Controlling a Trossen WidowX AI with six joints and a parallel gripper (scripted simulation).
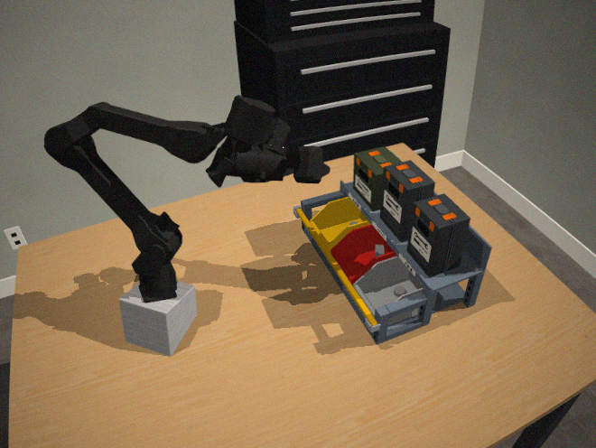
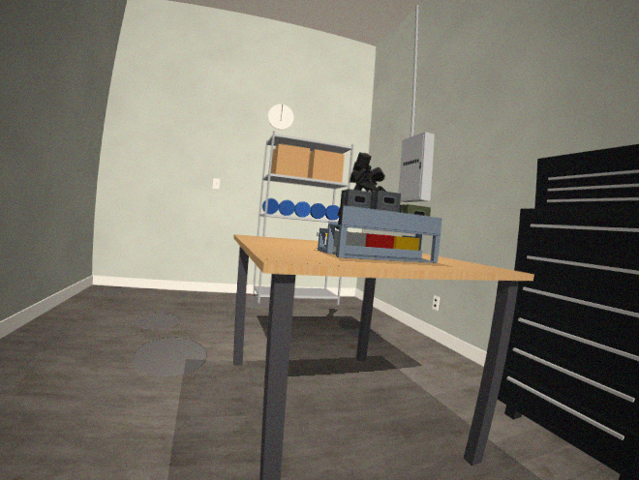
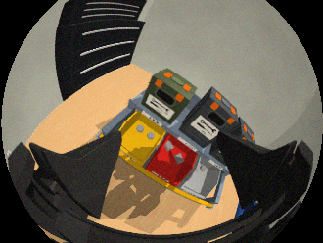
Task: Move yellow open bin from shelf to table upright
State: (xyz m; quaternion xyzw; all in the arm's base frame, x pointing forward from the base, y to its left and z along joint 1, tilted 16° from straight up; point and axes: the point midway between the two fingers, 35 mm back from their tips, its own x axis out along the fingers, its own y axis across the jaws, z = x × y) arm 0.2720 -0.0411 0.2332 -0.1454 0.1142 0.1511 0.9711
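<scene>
The long yellow strip lies 4 cm ahead of my hand, 6 cm to the right of it and 20 cm below it. The rest, counted from my hand: red bin: 13 cm ahead, 7 cm to the right, 22 cm below; then grey bin: 12 cm ahead, 18 cm to the right, 22 cm below; then yellow open bin: 13 cm ahead, 4 cm to the left, 22 cm below.
</scene>
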